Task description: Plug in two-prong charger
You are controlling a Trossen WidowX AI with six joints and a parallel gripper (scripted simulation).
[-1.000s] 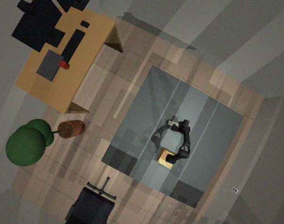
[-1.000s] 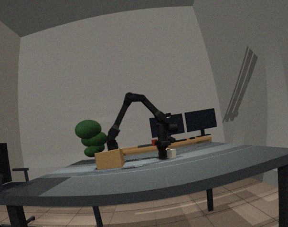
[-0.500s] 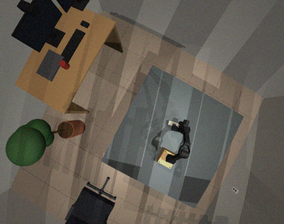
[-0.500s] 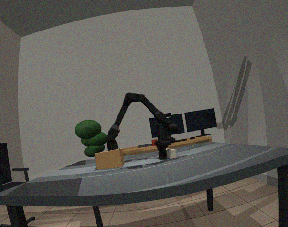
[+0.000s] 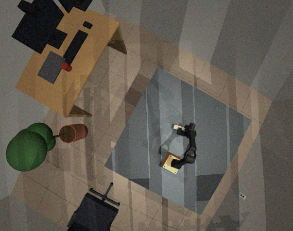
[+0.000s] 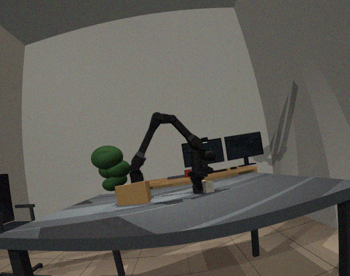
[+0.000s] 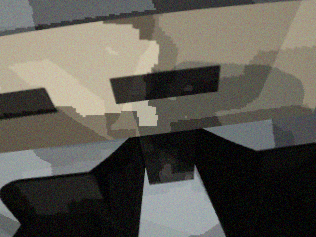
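The two-prong charger is 2 cm ahead of my gripper tip and 1 cm above it.
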